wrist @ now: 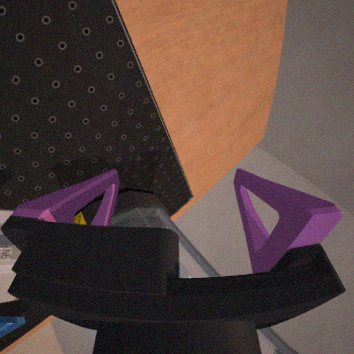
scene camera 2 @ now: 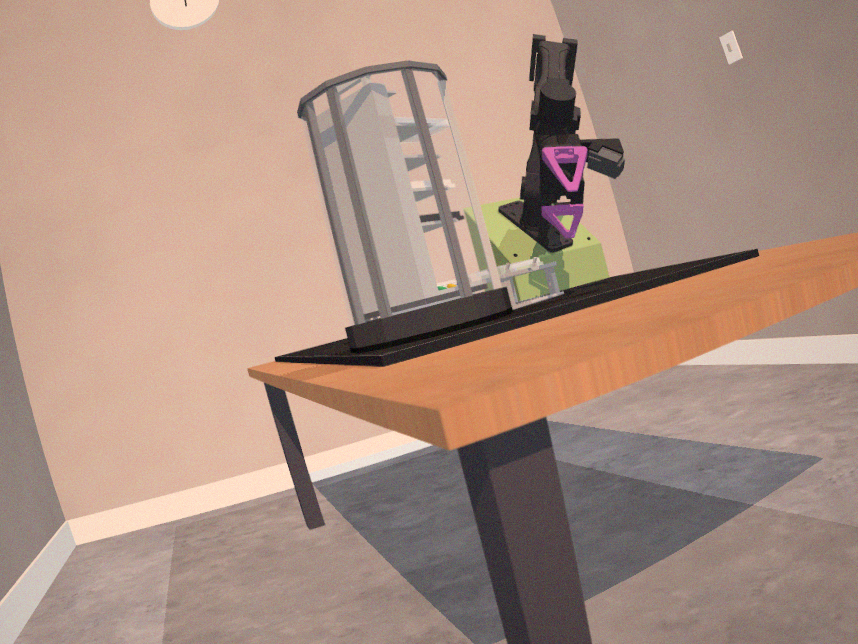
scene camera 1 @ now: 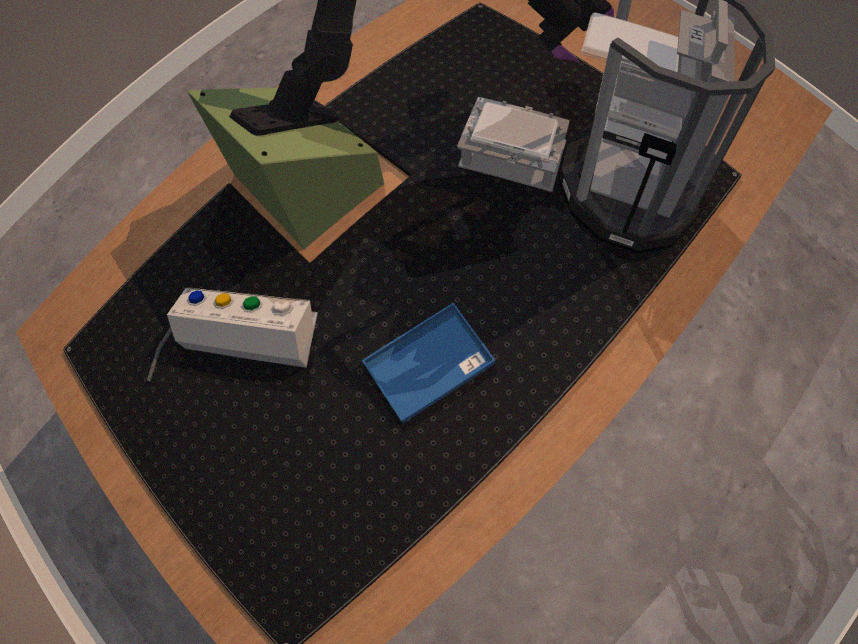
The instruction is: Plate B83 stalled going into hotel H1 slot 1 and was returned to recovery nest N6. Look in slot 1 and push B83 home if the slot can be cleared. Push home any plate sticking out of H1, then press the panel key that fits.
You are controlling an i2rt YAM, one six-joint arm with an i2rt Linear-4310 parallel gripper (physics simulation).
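Frame: origin at the arm's base, x down, y left, z ahead, level; centimetres.
Seen in the pictures: gripper, between the fingertips: (wrist: 176, 175) (scene camera 2: 571, 215); arm's base, origin of its link: (scene camera 2: 534, 227) (scene camera 1: 285, 118).
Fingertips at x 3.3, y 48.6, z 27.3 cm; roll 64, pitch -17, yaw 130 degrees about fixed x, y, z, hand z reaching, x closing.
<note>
Pixels of each thing's top centre, then the offset from my fingertips to it. "*": a spot on its surface instead. Level surfaces: height alone.
- Hotel H1, centre of its top: (scene camera 1: 690, 11) (scene camera 2: 367, 82) dx -29.4, dy -16.6, dz +18.7 cm
- white plate, centre of its top: (scene camera 1: 515, 126) (scene camera 2: 502, 266) dx +4.4, dy -24.0, dz -1.0 cm
- clear nest, centre of its top: (scene camera 1: 515, 126) (scene camera 2: 502, 265) dx +4.2, dy -24.0, dz -1.0 cm
- N6 label, a spot on its surface: (wrist: 6, 253) * dx +5.7, dy -18.5, dz -2.1 cm
- white panel, centre of its top: (scene camera 1: 229, 311) (scene camera 2: 437, 282) dx +3.4, dy -75.8, dz -13.2 cm
- black post with a small dark head, a spot on its surface: (scene camera 1: 657, 147) * dx -15.9, dy -28.4, dz +23.0 cm
- blue tray, centre of its top: (scene camera 1: 427, 360) dx +10.1, dy -61.5, dz +11.9 cm
- perforated mat, height of its surface: dx +11.8 cm
My gripper (scene camera 2: 569, 201) (wrist: 176, 175) is open and empty, its purple fingers wide apart, high above the table beside the hotel. Hotel H1 (scene camera 1: 695, 45) (scene camera 2: 395, 207) is a tall grey column with shelves inside a barred enclosure. Pale edges show at some shelves in scene camera 2; which slot each belongs to, and whether slot 1 is blocked, I cannot tell. A white plate (scene camera 1: 516, 128) (scene camera 2: 521, 266) lies on the clear nest (scene camera 1: 509, 166) (scene camera 2: 553, 278); the wrist view shows the N6 label (wrist: 6, 253). The white panel (scene camera 1: 239, 336) has blue, yellow, green and white keys on top.
The enclosure (scene camera 1: 727, 83) (scene camera 2: 347, 207) has grey posts and a dark base. A black post with a small dark head (scene camera 1: 657, 147) stands at its front. A blue tray (scene camera 1: 429, 363) marked LF lies on the perforated mat (scene camera 1: 291, 485). The green arm base (scene camera 1: 311, 187) (scene camera 2: 582, 263) is near the nest.
</note>
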